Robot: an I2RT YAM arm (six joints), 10 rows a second.
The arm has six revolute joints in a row. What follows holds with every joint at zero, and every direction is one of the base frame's.
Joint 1 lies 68 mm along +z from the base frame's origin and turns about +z.
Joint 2 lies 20 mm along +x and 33.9 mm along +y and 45.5 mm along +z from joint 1 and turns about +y.
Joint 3 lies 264 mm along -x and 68.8 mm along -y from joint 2 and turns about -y.
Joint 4 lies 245 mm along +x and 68.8 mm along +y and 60 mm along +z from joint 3 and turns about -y.
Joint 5 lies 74 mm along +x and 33.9 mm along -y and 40.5 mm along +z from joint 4 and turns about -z.
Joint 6 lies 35.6 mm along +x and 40.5 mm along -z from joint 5 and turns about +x.
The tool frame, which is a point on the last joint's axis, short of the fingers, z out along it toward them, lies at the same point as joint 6; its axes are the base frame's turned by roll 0, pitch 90 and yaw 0 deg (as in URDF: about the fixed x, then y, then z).
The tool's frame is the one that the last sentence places.
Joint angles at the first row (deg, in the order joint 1, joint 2, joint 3, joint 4, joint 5, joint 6):
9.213, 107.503, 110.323, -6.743, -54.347, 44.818
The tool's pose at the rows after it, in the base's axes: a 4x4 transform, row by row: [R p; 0 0 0 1], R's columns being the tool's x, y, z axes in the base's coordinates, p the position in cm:
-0.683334 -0.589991 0.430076 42.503; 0.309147 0.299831 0.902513 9.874; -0.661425 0.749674 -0.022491 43.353; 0 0 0 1
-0.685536 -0.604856 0.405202 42.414; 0.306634 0.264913 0.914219 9.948; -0.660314 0.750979 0.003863 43.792; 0 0 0 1
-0.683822 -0.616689 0.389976 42.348; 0.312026 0.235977 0.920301 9.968; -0.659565 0.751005 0.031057 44.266; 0 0 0 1
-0.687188 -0.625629 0.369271 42.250; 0.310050 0.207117 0.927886 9.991; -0.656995 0.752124 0.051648 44.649; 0 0 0 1
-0.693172 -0.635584 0.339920 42.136; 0.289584 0.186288 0.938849 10.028; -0.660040 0.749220 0.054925 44.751; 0 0 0 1
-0.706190 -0.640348 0.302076 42.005; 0.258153 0.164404 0.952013 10.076; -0.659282 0.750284 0.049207 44.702; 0 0 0 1
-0.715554 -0.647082 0.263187 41.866; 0.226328 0.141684 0.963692 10.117; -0.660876 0.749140 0.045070 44.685; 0 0 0 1
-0.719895 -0.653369 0.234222 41.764; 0.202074 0.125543 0.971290 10.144; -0.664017 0.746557 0.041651 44.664; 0 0 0 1
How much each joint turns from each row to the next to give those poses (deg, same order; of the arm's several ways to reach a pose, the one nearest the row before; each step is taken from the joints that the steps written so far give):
0.021, 0.001, 0.000, 1.662, -0.919, 1.901
0.044, -0.002, 0.000, 2.665, -1.551, 2.295
0.001, 0.001, -0.002, 2.931, -0.896, 2.514
0.000, 0.000, 0.001, 2.404, -1.180, 2.251
-0.001, 0.000, 0.001, 0.698, -1.771, 0.459
0.001, 0.001, 0.001, -0.218, -2.316, 0.000
-0.001, -0.002, -0.002, -0.022, -2.340, -0.022
0.000, 0.000, -0.001, -0.065, -1.727, -0.218

